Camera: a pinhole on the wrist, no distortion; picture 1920 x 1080 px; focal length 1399.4 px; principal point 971.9 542.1 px. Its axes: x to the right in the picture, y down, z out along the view. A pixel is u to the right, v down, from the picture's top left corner.
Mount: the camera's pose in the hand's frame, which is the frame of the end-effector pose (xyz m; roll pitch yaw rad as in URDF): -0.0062 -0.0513 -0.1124 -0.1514 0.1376 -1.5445
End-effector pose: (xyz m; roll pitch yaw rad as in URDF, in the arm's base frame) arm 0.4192 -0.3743 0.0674 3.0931 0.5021 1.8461
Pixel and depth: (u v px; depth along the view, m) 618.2 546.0 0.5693
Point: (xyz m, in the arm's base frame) 0.4982 -0.5112 -0.3769
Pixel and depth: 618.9 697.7 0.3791
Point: 0.4402 -0.4179 -0.2094
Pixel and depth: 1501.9 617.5 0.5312
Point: 0.1551 -0.5448 -0.3279
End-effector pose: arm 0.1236 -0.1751 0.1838 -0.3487 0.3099 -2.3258
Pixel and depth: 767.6 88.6 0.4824
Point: 0.1621 -0.2584 0.5794
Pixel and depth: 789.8 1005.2 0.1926
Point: 0.0343 -0.2379 0.2363
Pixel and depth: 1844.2 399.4 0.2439
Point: -0.0554 -0.0974 0.3548
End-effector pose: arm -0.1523 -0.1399 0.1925 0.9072 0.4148 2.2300
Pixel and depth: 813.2 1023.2 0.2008
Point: -0.1324 -0.0142 0.1612
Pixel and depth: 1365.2 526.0 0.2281
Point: -0.0210 -0.0317 0.1345
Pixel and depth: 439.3 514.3 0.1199
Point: -0.1368 -0.1229 0.1797
